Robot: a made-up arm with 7 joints.
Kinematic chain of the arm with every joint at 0, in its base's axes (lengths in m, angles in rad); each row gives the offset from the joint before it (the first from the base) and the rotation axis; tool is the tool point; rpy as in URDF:
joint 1: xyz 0 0 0.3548 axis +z
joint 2: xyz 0 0 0 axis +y
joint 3: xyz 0 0 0.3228 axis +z
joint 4: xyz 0.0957 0 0 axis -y
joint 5: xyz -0.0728 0 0.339 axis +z
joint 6: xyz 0 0 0 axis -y
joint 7: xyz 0.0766 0 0 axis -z
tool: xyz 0 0 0 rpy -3.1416 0 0
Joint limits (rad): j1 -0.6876..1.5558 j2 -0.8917..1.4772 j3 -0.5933..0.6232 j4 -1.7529..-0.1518 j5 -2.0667..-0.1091 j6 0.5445..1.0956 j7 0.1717..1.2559
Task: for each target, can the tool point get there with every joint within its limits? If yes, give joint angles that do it. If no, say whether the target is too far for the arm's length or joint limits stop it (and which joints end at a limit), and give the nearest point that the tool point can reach.
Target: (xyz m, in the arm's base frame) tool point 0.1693 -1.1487 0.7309
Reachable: no: too far | nearest point 0.2718 -0.5913 0.6108 | short by 0.579 m
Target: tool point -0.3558 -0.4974 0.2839
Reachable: no: joint limits stop it (at a limit: joint 1, joint 2, joint 3, joint 4, joint 6) | nearest point 0.0525 -0.4456 0.0206 | short by 0.489 m
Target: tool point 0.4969 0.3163 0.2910
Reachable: yes | joints 0.2738 0.7506 0.4236 -1.5959 -0.5939 0.7176 1.0245
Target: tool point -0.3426 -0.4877 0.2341
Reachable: no: joint limits stop it (at a limit: joint 1, joint 2, joint 3, joint 4, joint 6) | nearest point 0.0519 -0.4435 0.0200 | short by 0.451 m
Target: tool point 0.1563 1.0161 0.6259
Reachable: no: too far | nearest point 0.1109 0.7207 0.5471 | short by 0.309 m
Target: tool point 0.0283 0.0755 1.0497
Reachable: yes | joints 0.7880 -0.4635 0.2208 -0.9021 -0.9344 0.6223 0.8317
